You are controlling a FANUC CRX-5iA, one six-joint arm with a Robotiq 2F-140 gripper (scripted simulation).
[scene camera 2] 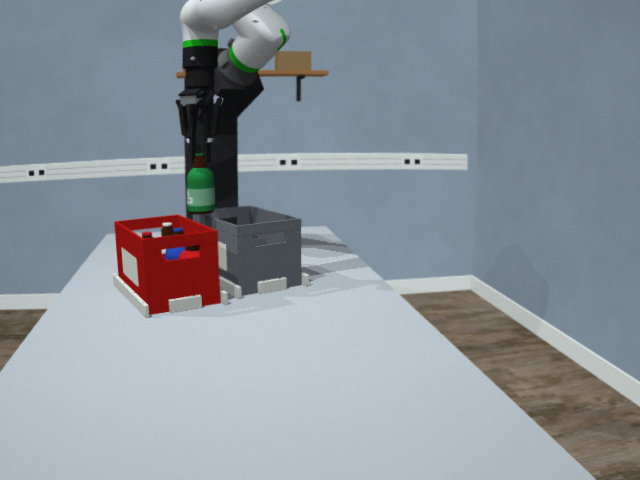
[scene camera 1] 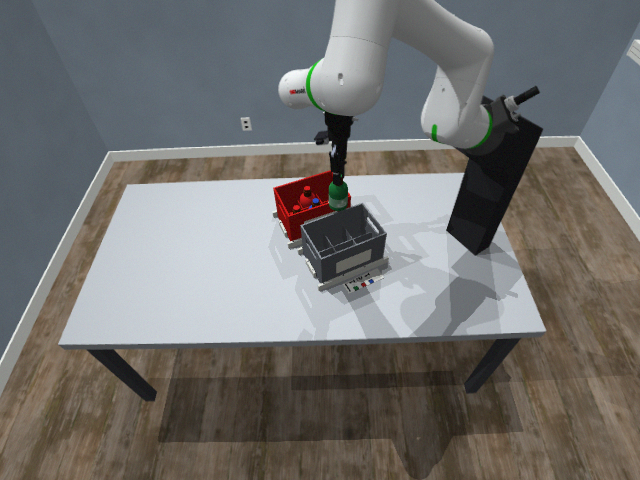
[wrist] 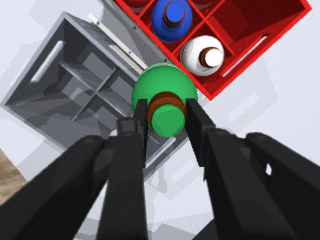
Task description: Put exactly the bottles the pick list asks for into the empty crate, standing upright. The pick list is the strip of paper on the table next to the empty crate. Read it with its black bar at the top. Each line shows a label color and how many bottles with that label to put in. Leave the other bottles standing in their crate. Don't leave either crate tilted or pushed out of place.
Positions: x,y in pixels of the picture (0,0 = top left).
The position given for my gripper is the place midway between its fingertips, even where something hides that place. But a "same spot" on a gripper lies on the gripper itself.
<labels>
My gripper shows in scene camera 2, in scene camera 1 and in the wrist view [166,113]. A grey crate shows in scene camera 2, in scene camera 1 and in the wrist view [49,104]. The same spot on my gripper: [scene camera 1: 336,158] is [scene camera 2: 221,106]. One and the same spot on the grey crate: [scene camera 2: 275,252] is [scene camera 1: 312,256].
</labels>
